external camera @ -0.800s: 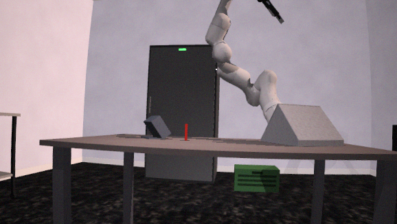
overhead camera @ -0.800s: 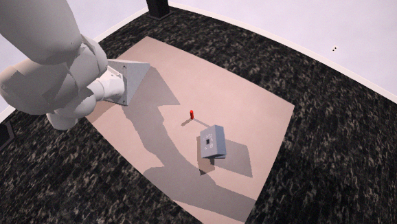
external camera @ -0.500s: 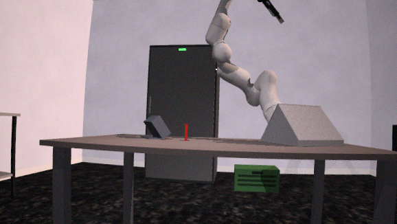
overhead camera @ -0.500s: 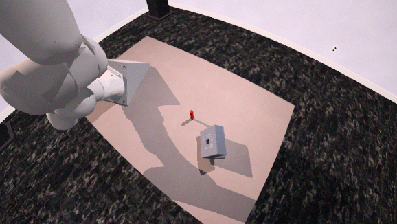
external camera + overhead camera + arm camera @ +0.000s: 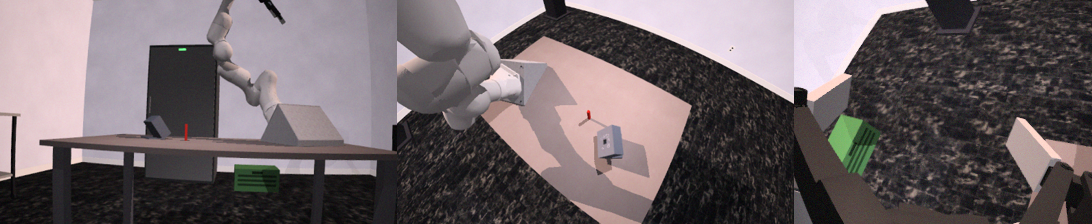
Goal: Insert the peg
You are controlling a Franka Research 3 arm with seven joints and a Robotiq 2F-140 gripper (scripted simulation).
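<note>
Right now my hand is 500 mm short of the red peg, 390 mm to the right of it and 730 mm above it.
</note>
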